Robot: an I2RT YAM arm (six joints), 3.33 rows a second.
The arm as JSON. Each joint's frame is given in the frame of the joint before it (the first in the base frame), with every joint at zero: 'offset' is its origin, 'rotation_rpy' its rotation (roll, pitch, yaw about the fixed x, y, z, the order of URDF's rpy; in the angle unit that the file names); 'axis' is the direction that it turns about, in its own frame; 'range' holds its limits. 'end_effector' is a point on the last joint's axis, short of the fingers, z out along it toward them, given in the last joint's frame.
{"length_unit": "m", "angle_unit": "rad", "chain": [
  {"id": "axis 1", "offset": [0.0, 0.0, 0.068], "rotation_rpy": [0.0, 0.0, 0.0], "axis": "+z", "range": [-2.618, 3.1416]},
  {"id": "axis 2", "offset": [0.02, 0.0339, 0.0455], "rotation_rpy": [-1.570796, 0.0, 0.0], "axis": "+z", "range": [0.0, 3.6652]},
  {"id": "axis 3", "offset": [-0.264, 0.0, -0.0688], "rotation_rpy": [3.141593, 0.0, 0.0], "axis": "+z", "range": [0.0, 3.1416]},
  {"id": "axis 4", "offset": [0.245, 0.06, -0.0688], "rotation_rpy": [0.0, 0.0, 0.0], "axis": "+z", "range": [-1.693, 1.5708]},
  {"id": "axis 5", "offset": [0.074, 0.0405, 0.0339], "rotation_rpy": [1.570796, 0.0, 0.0], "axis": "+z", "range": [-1.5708, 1.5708]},
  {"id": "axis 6", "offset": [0.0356, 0.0, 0.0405], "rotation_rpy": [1.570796, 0.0, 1.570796], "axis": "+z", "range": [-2.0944, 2.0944]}
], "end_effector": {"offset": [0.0, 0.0, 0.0], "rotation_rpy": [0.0, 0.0, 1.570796]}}
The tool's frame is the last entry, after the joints.
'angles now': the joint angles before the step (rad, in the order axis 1, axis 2, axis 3, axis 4, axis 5, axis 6). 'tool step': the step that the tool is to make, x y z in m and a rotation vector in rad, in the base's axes. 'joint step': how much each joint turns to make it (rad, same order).
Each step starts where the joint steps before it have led.
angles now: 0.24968, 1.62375, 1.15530, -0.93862, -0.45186, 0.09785
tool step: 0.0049, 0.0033, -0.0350, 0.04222, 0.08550, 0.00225
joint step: 0.00013, 0.08749, -0.04875, 0.06689, -0.06179, 0.00664
